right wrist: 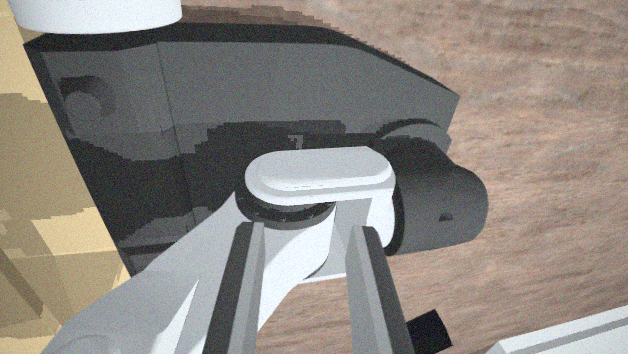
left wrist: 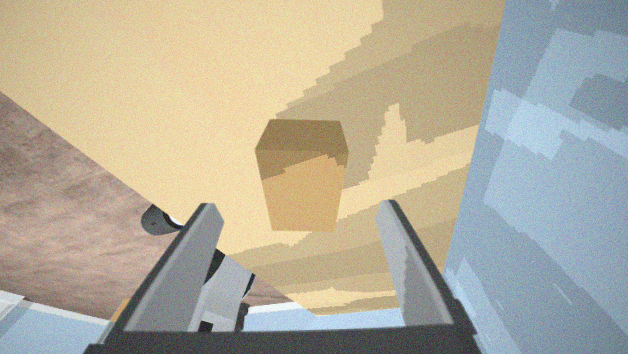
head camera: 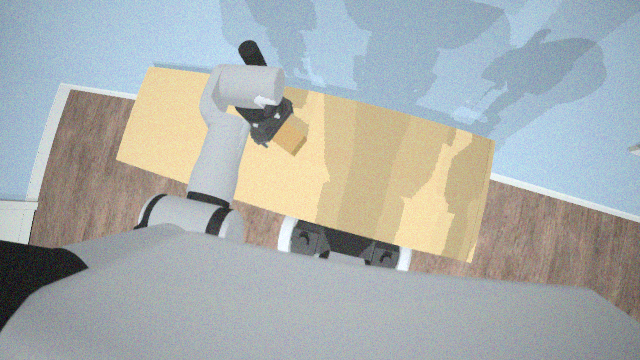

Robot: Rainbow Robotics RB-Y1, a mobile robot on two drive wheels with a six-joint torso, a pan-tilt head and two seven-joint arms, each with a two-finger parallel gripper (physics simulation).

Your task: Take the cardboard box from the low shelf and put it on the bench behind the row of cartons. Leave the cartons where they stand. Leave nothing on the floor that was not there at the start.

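Places are measured from the robot's base along level axes (x back, y right, z up), in millimetres.
Where they show: left gripper, fingertip midpoint: [left wrist: 299, 210] [head camera: 277, 128]; right gripper, fingertip midpoint: [right wrist: 306, 241]; robot's base, link origin: [head camera: 344, 244].
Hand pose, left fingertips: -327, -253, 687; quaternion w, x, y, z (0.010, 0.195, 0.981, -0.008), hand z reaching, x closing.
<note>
Each offset is from my left fingertips to the centre of the thing, as dx, dy, dz. Level surfaces: height alone.
A small brown cardboard box {+6, +16, -50} [head camera: 291, 137] [left wrist: 304, 185] stands on a broad pale wooden surface {dz -75} [head camera: 370, 165] [left wrist: 150, 75]; whether this is the bench or the low shelf cannot be told. My left gripper [head camera: 278, 125] [left wrist: 299, 210] is wide open beside the box, which shows between and ahead of its fingertips in the left wrist view, with gaps at both sides. How deep the fingers reach beside it is unclear. My right gripper [right wrist: 306, 241] is partly open and empty, in front of parts of the robot's own body. The row of cartons does not show in these views.
A blue wall [head camera: 400, 60] [left wrist: 560, 175] runs along the far edge of the wooden surface. Brown floor {dz -685} [head camera: 540, 235] [left wrist: 55, 200] [right wrist: 540, 125] lies around it. The robot's dark base [right wrist: 275, 80] is close against the surface's near edge. A small black piece {+1352, -953, -635} [right wrist: 430, 331] shows near the right fingers.
</note>
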